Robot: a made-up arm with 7 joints.
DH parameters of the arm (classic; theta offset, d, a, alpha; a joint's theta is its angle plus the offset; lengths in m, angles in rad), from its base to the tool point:
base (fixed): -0.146 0 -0.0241 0
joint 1: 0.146 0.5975 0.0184 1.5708
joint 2: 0 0.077 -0.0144 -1.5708
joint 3: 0 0.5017 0.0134 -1.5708
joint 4: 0 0.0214 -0.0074 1.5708
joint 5: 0 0.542 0.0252 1.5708
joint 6: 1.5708 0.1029 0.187 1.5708
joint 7: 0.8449 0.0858 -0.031 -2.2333
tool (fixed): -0.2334 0.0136 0 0
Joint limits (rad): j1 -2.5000..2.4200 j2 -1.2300..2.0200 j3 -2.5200..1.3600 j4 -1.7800..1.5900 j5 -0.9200..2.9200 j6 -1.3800..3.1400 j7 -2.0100..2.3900
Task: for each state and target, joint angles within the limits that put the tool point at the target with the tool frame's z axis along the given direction. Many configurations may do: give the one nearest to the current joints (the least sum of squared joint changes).
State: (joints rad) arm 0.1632 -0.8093 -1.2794 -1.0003 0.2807 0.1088 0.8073
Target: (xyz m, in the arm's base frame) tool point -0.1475 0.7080 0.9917 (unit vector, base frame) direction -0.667 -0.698 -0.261
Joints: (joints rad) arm -0.4653 0.3480 -1.1973 -1.6879 0.5051 0.1315 0.0855
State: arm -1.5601 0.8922 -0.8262 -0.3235 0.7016 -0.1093 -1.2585
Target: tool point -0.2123 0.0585 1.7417 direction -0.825 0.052 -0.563
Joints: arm -1.6049 0.4411 -0.3310 0.4953 0.9723 0.1087 -0.3645
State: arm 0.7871 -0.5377 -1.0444 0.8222 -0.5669 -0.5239 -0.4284
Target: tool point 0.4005 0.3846 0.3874 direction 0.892 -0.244 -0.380
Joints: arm 1.0600 -0.9042 -0.1673 1.5900 0.3242 -1.3317 -0.7569
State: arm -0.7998 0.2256 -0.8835 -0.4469 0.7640 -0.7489 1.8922
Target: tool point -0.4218 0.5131 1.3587 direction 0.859 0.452 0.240
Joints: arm -0.6043 0.6016 -1.3265 -1.0136 0.2086 -1.3800 2.0964
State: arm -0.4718 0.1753 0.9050 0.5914 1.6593 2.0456 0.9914
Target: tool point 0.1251 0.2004 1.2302 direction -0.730 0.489 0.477
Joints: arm -0.2508 0.4399 0.8934 1.2073 2.0224 2.5122 1.3036
